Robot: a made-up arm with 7 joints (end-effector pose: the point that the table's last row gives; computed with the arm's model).
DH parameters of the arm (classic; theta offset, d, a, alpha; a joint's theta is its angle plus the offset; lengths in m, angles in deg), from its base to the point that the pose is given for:
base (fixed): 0 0 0 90
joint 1: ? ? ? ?
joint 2: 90 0 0 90
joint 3: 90 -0.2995 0 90
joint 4: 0 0 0 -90
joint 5: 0 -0.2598 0 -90
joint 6: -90 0 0 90
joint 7: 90 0 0 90
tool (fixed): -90 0 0 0
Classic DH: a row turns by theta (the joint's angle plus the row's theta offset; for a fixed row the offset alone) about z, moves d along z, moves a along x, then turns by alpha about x.
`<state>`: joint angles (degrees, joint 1 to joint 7).
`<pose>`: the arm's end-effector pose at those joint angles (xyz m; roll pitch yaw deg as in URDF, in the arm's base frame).
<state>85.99 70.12 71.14 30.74 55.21 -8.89 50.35</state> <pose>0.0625 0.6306 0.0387 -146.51 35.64 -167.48</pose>
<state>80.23 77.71 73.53 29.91 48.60 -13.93 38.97</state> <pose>-0.0033 0.6353 0.0378 -134.28 26.32 -154.66</pose>
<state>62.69 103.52 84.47 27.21 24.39 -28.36 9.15</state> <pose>-0.2071 0.5844 0.1198 -117.64 7.35 -116.11</pose>
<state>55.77 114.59 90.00 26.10 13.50 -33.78 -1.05</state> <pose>-0.2692 0.5331 0.1832 -115.70 6.57 -100.25</pose>
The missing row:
joint 1: 90 -0.0962 0 90
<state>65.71 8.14 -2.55 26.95 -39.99 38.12 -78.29</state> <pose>0.5283 0.1662 -0.1094 139.49 -35.39 -37.54</pose>
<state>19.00 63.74 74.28 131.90 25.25 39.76 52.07</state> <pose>0.0133 0.2916 0.1222 124.89 -22.23 -119.85</pose>
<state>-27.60 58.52 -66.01 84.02 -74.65 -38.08 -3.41</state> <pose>-0.0792 0.2514 -0.3782 31.97 -47.20 -170.65</pose>
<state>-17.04 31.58 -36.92 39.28 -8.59 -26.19 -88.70</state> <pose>-0.0144 0.2742 -0.4958 104.45 -29.19 -62.29</pose>
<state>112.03 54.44 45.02 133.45 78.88 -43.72 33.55</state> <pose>-0.0855 0.2721 0.1092 -5.39 53.03 35.59</pose>
